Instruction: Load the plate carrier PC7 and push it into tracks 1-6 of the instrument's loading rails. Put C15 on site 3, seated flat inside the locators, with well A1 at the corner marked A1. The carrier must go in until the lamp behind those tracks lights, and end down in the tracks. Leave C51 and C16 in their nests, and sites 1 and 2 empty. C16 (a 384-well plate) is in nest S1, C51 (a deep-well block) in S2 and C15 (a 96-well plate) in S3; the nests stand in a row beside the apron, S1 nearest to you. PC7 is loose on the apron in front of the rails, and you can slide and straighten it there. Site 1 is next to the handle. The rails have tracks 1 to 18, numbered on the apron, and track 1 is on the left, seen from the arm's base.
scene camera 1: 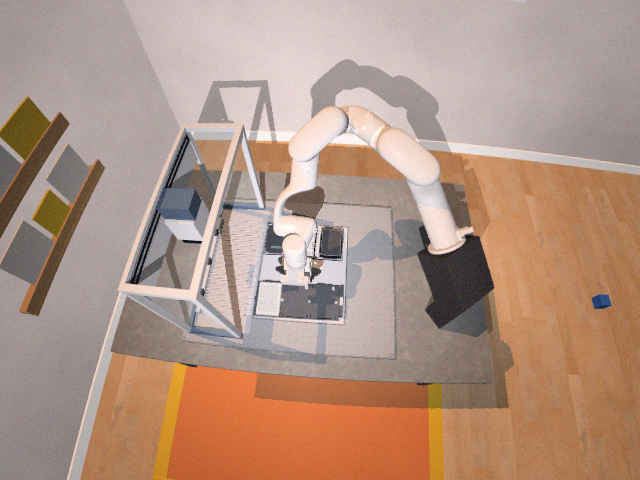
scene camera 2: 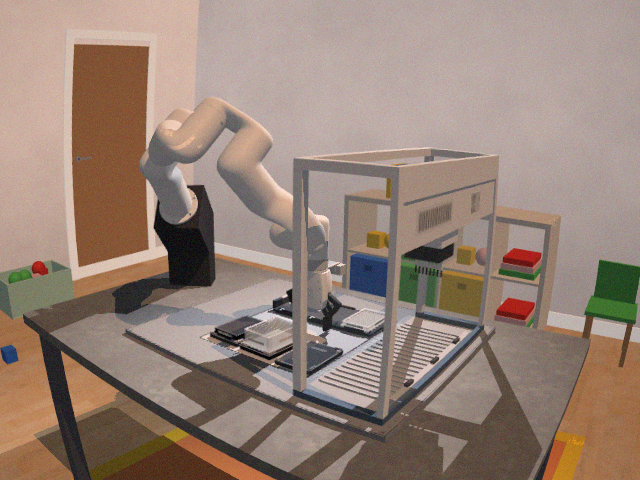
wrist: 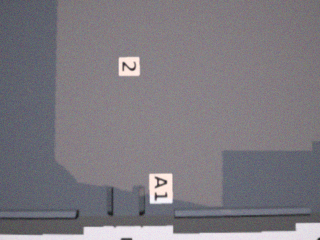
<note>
In view: a dark plate carrier PC7 [scene camera 1: 318, 302] and a post [scene camera 2: 298, 174].
The dark plate carrier PC7 is seen too in the wrist view [wrist: 198, 116].
</note>
